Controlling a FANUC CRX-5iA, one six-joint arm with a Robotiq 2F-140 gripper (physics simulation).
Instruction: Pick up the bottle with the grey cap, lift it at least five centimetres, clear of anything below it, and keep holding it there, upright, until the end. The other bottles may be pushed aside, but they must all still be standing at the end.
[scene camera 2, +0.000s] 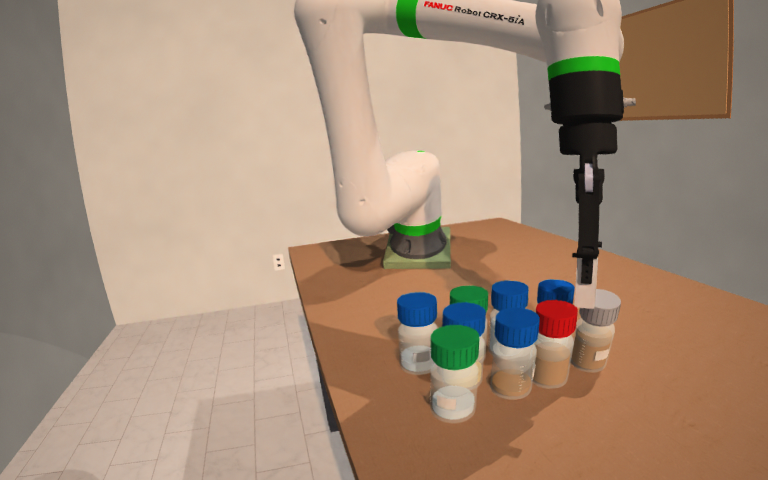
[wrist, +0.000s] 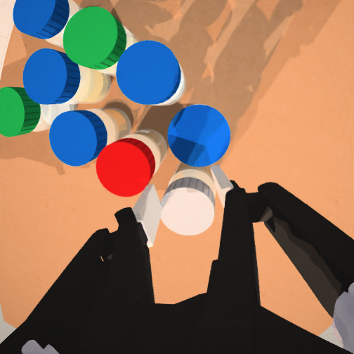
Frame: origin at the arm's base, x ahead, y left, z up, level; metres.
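Seen in the pictures: gripper, fingertip midpoint: (scene camera 2: 585, 299); arm's base, link origin: (scene camera 2: 418, 243).
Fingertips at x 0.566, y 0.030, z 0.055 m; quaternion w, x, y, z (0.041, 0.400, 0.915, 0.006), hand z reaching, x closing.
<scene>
Pixels of each thing's top centre, then the offset from my fingertips to it. Level surfaces: height alone.
- bottle with the grey cap, top centre: (scene camera 2: 600, 295) 0.009 m up, 0.016 m ahead, 0.013 m left
- red-capped bottle, top centre: (scene camera 2: 557, 308) 0.004 m up, 0.009 m ahead, 0.061 m right
- blue-capped bottle, top centre: (scene camera 2: 556, 286) 0.004 m up, 0.049 m back, 0.011 m right
- brown table, surface height: 0.101 m down
The bottle with the grey cap (scene camera 2: 601, 308) (wrist: 187, 211) stands upright on the table at the right end of the group, with brown contents and a pale label. My gripper (scene camera 2: 585, 297) (wrist: 185, 188) points down and is partly open, with nothing held. In the wrist view its pale fingertips stand on either side of the grey cap, with a narrow gap to the cap on the left. In the scene view the visible fingertip overlaps the cap's left edge. The exact height of the tips against the cap is hard to tell.
A red-capped bottle (scene camera 2: 556, 319) (wrist: 126, 167) stands close beside the left fingertip in the wrist view. A blue-capped bottle (scene camera 2: 555, 290) (wrist: 199, 135) stands close by the right fingertip. Several more blue- and green-capped bottles stand upright farther left on the brown table (scene camera 2: 668, 384).
</scene>
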